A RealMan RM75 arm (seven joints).
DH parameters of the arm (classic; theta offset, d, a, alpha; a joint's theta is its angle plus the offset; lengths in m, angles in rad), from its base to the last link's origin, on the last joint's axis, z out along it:
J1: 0 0.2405 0 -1.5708
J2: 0 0 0 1.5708
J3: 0 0.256 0 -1.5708
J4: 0 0 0 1.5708
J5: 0 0.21 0 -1.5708
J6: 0 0 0 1.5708
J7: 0 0.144 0 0
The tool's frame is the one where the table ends.
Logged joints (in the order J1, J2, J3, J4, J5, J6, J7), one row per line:
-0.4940 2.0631 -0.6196 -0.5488 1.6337 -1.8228 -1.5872
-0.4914 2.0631 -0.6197 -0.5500 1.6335 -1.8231 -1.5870
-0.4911 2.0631 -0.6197 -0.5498 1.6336 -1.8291 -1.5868
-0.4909 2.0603 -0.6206 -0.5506 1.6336 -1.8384 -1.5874
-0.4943 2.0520 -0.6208 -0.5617 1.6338 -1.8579 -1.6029
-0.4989 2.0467 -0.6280 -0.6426 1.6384 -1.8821 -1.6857
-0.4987 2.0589 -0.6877 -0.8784 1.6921 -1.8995 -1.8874
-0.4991 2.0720 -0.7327 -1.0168 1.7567 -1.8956 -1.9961
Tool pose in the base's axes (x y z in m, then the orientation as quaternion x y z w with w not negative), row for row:
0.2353 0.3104 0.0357 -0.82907 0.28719 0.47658 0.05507
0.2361 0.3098 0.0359 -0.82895 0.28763 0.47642 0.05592
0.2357 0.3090 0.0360 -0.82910 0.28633 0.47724 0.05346
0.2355 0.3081 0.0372 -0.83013 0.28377 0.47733 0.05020
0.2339 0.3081 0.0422 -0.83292 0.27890 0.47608 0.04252
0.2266 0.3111 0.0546 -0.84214 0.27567 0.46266 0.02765
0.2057 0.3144 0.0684 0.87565 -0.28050 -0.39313 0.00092
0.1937 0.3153 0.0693 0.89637 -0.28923 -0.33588 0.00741
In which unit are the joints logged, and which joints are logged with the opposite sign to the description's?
The joints are logged in radians. Opposite sign: J1, J5, J7.
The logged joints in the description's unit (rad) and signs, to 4 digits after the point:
0.4940 2.0631 -0.6196 -0.5488 -1.6337 -1.8228 1.5872
0.4914 2.0631 -0.6197 -0.5500 -1.6335 -1.8231 1.5870
0.4911 2.0631 -0.6197 -0.5498 -1.6336 -1.8291 1.5868
0.4909 2.0603 -0.6206 -0.5506 -1.6336 -1.8384 1.5874
0.4943 2.0520 -0.6208 -0.5617 -1.6338 -1.8579 1.6029
0.4989 2.0467 -0.6280 -0.6426 -1.6384 -1.8821 1.6857
0.4987 2.0589 -0.6877 -0.8784 -1.6921 -1.8995 1.8874
0.4991 2.0720 -0.7327 -1.0168 -1.7567 -1.8956 1.9961

